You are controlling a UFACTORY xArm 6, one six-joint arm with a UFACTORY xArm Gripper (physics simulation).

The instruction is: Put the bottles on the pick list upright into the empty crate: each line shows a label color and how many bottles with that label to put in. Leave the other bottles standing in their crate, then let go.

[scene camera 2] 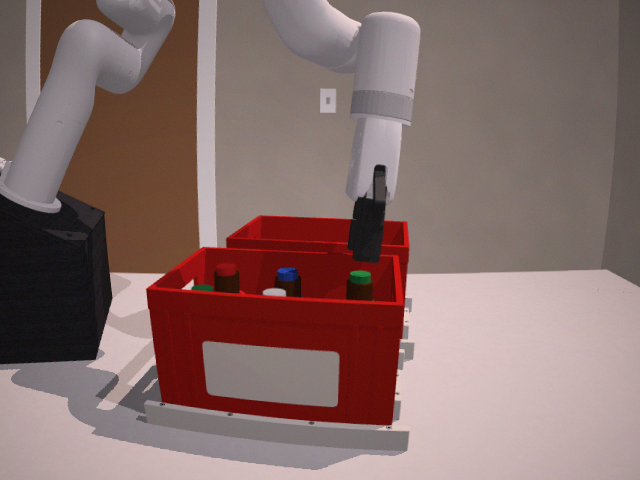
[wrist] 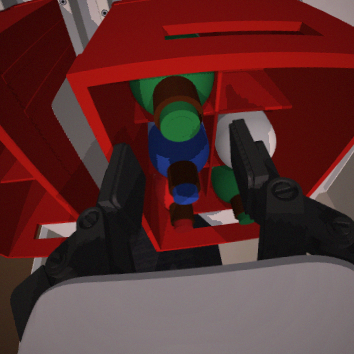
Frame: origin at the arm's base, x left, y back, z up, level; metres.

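Where they show: gripper, between the fingertips: (scene camera 2: 362,256) (wrist: 181,150); arm's base, origin of its link: (scene camera 2: 27,197).
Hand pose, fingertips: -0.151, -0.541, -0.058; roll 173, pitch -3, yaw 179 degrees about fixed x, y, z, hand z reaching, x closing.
Things, the pixels of their top centre, and the offset from my fingertips, as dx, dy, dz. Level surfaces: height alone.
- second crate, centre of its top: (scene camera 2: 324,228) +0.202, +0.035, -0.010
- pale rail, centre of its top: (scene camera 2: 270,419) -0.126, +0.113, -0.155
- table, height of its surface: dz -0.185
My gripper (scene camera 2: 366,257) (wrist: 181,150) is open, with nothing between its fingers, above the near red crate (scene camera 2: 173,356) (wrist: 210,62) toward its back right in the scene view. Upright bottles stand in it: a green-capped one (scene camera 2: 360,277) (wrist: 180,122) nearest the gripper, a blue one (scene camera 2: 287,273) (wrist: 186,194), a red one (scene camera 2: 226,270) (wrist: 183,221), a white one (scene camera 2: 273,293) (wrist: 262,135) and another green one (scene camera 2: 202,288) (wrist: 226,185). The second crate (scene camera 2: 330,242) (wrist: 37,192) is behind; no bottle shows in its visible part. No readable pick list shows.
A pale rail (scene camera 2: 279,427) runs along the near crate's front foot on the table (scene camera 2: 516,387). The black robot base (scene camera 2: 46,289) stands left of the crates. The near crate's raised walls surround the bottles, and dividers separate its compartments.
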